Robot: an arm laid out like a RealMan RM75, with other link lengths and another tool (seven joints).
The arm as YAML. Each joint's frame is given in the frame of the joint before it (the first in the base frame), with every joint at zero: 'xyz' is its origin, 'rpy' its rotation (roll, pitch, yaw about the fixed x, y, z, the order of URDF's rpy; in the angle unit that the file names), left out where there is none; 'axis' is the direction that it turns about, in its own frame. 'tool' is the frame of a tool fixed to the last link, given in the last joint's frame.
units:
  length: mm
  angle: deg
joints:
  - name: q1
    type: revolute
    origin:
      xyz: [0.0, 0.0, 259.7]
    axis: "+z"
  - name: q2
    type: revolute
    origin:
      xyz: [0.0, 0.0, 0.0]
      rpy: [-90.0, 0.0, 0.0]
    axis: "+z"
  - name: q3
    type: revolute
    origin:
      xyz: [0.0, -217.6, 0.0]
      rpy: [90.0, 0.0, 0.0]
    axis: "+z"
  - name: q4
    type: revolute
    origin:
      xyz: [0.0, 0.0, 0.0]
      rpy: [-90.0, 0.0, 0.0]
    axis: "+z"
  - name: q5
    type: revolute
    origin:
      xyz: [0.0, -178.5, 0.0]
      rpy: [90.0, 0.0, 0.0]
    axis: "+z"
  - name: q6
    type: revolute
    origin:
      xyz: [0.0, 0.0, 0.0]
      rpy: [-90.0, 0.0, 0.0]
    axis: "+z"
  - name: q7
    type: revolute
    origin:
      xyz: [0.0, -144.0, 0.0]
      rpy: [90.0, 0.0, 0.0]
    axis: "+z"
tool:
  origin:
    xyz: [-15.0, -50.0, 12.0]
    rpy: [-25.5, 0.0, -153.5]
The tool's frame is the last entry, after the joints.
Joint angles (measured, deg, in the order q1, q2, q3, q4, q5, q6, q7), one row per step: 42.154, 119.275, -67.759, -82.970, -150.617, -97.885, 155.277; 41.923, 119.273, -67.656, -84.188, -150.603, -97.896, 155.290; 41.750, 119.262, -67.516, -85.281, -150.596, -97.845, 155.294; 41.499, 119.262, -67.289, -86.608, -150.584, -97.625, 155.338; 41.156, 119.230, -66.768, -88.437, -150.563, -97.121, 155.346; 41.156, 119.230, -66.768, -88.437, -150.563, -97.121, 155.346; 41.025, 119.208, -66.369, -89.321, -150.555, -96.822, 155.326; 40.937, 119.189, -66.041, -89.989, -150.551, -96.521, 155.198; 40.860, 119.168, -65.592, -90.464, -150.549, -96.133, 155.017; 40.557, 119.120, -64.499, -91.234, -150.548, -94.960, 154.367; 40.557, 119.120, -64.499, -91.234, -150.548, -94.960, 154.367
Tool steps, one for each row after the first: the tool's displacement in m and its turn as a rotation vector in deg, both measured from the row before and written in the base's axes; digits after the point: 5 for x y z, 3 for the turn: -0.00257, 0.00038, 0.00330, 0.776, 0.098, 0.689; -0.00250, 0.00055, 0.00324, 0.786, 0.113, 0.661; -0.00289, 0.00081, 0.00421, 1.133, 0.231, 0.771; -0.00392, 0.00159, 0.00690, 1.874, 0.439, 1.100; 0.00000, 0.00000, 0.00000, 0.000, 0.000, 0.000; -0.00194, 0.00098, 0.00393, 1.050, 0.287, 0.538; -0.00167, 0.00094, 0.00318, 0.842, 0.198, 0.533; -0.00100, 0.00115, 0.00320, 0.867, 0.262, 0.413; -0.00071, 0.00282, 0.00720, 2.022, 0.579, 0.853; 0.00000, 0.00000, 0.00000, 0.000, 0.000, 0.000
